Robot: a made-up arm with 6 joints.
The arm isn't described. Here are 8 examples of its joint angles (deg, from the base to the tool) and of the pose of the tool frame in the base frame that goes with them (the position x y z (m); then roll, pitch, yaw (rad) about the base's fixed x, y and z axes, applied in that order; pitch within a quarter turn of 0, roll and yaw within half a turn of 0).
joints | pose
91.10 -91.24 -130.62 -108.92 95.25 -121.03 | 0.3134 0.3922 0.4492 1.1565 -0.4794 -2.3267
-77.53 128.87 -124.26 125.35 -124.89 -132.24 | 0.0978 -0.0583 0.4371 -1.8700 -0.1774 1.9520
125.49 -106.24 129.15 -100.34 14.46 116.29 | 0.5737 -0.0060 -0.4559 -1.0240 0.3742 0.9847
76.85 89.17 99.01 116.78 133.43 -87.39 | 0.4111 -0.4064 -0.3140 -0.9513 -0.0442 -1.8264
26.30 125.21 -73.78 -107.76 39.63 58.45 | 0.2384 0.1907 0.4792 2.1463 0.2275 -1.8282
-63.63 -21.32 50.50 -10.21 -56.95 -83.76 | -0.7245 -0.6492 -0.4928 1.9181 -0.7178 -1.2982
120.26 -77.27 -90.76 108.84 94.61 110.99 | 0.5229 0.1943 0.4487 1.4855 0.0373 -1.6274
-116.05 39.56 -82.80 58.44 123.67 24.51 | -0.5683 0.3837 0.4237 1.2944 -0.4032 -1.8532
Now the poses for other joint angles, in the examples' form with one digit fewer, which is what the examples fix.
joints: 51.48 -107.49 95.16 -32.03 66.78 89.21
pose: -0.124 0.044 -0.543 -1.214 -0.081 1.551
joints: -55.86 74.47 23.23 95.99 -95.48 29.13
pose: -0.434 0.821 -0.341 0.953 -0.942 -2.734
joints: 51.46 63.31 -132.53 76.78 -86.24 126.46
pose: 0.205 -0.581 0.372 -2.172 -0.574 2.019
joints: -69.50 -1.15 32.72 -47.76 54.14 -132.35
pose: -0.375 -0.395 -0.478 -3.068 0.136 -0.734
